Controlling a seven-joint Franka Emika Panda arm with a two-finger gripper.
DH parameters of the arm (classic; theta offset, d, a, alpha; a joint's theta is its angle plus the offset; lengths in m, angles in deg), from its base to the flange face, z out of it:
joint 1: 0 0.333 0 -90
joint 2: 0 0 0 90
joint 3: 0 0.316 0.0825 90
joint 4: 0 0 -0.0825 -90
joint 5: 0 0.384 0 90
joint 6: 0 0 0.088 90
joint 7: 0 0.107 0 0
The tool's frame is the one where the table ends.
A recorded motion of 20 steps. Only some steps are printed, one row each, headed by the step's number.
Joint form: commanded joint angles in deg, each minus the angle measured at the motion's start. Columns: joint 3, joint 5, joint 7, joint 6, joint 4, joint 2, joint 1.
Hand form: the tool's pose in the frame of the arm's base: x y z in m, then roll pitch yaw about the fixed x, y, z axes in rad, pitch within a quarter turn. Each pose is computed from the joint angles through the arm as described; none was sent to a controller.
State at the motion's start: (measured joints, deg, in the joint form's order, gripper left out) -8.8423 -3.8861 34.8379 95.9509 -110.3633 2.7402 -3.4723
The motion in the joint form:
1: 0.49 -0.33 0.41 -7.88 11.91 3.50 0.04
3: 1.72 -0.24 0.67 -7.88 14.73 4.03 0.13
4: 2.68 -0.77 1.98 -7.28 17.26 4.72 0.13
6: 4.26 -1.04 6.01 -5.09 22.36 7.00 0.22
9: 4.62 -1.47 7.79 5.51 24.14 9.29 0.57
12: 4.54 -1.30 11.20 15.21 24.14 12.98 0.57
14: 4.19 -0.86 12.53 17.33 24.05 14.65 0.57
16: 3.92 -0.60 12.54 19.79 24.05 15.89 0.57
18: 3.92 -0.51 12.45 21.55 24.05 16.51 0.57
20: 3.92 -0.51 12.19 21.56 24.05 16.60 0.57
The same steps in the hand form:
1: 0.5495 -0.1198 0.4939 2.8999 0.1835 -0.8364
3: 0.5602 -0.1084 0.5106 2.9252 0.1520 -0.8133
4: 0.5705 -0.1013 0.5244 2.9411 0.1084 -0.8134
6: 0.5945 -0.0874 0.5445 2.9883 0.0258 -0.8449
9: 0.6269 -0.0822 0.5503 3.0996 -0.1139 -0.8479
12: 0.6564 -0.0834 0.5254 -3.1020 -0.1896 -0.9027
14: 0.6646 -0.0866 0.5091 -3.0899 -0.1899 -0.9314
16: 0.6719 -0.0893 0.4991 -3.0728 -0.2032 -0.9361
18: 0.6764 -0.0892 0.4951 -3.0577 -0.2161 -0.9349
20: 0.6766 -0.0892 0.4940 -3.0598 -0.2156 -0.9301

